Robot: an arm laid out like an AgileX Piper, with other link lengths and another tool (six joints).
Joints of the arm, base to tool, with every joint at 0 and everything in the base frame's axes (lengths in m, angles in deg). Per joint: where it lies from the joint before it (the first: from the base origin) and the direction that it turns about. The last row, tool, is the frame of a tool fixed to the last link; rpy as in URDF.
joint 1: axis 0 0 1 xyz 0.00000 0.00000 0.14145
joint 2: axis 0 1 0 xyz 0.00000 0.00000 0.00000
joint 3: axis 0 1 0 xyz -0.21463 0.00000 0.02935
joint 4: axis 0.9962 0 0.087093 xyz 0.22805 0.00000 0.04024
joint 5: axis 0 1 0 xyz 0.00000 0.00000 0.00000
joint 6: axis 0.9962 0 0.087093 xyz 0.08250 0.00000 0.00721
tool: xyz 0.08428 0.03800 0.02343 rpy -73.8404 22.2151 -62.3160
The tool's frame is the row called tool.
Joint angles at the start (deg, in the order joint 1, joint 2, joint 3, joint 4, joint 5, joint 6): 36.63, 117.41, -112.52, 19.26, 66.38, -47.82
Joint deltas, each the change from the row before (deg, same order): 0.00, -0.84, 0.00, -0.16, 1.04, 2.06; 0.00, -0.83, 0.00, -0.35, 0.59, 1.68; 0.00, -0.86, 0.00, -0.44, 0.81, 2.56; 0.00, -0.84, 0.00, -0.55, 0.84, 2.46; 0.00, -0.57, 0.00, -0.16, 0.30, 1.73; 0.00, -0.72, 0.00, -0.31, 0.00, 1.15; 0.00, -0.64, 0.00, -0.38, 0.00, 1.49; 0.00, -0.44, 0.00, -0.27, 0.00, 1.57
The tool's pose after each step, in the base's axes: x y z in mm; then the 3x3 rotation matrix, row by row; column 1 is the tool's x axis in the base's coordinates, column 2 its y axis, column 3 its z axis. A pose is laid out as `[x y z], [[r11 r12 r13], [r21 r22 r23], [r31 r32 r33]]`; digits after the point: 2 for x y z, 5 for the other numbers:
[271.87 312.92 204.47], [[0.79065 -0.58245 -0.18874], [-0.33276 -0.66755 0.66607], [-0.51394 -0.46383 -0.72162]]
[270.85 311.66 209.83], [[0.77969 -0.60015 -0.17861], [-0.34915 -0.65348 0.67161], [-0.51978 -0.46129 -0.71905]]
[269.74 310.25 215.31], [[0.75912 -0.62935 -0.16629], [-0.37510 -0.63171 0.67841], [-0.53201 -0.45262 -0.71561]]
[268.73 308.46 220.36], [[0.73879 -0.65622 -0.15351], [-0.40060 -0.61077 0.68299], [-0.54195 -0.44309 -0.71411]]
[268.39 308.04 224.37], [[0.72402 -0.67491 -0.14246], [-0.41590 -0.59190 0.69042], [-0.55029 -0.44063 -0.70924]]
[268.53 307.32 229.29], [[0.71864 -0.68361 -0.12737], [-0.42523 -0.57695 0.69736], [-0.55021 -0.44699 -0.70531]]
[269.02 306.65 233.68], [[0.70902 -0.69643 -0.11079], [-0.43846 -0.55841 0.70423], [-0.55231 -0.45074 -0.70128]]
[269.61 306.38 236.87], [[0.69607 -0.71145 -0.09656], [-0.45213 -0.53884 0.71079], [-0.55773 -0.45110 -0.69674]]

